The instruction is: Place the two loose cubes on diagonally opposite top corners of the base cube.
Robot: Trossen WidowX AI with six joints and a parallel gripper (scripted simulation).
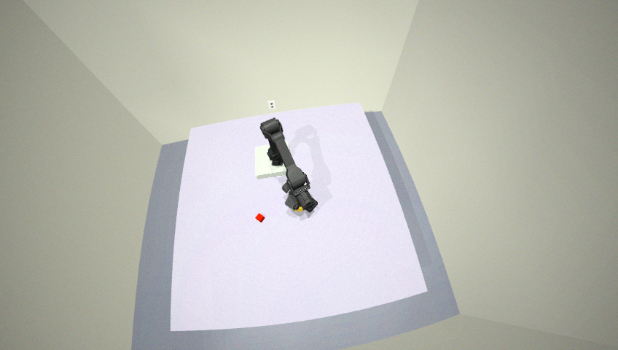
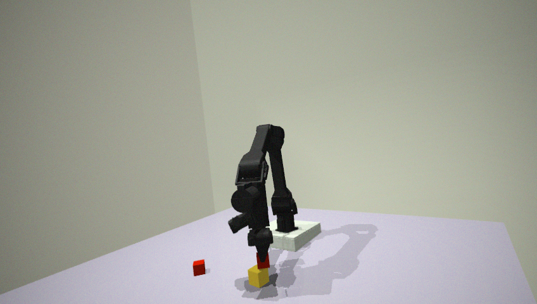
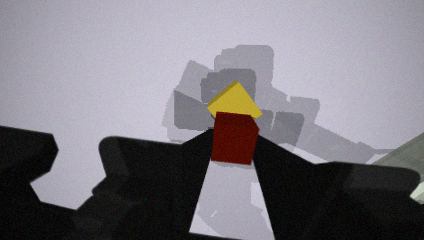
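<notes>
Now: the yellow cube 40 mm below my gripper tip, 10 mm to the right of it and 10 mm ahead of it.
</notes>
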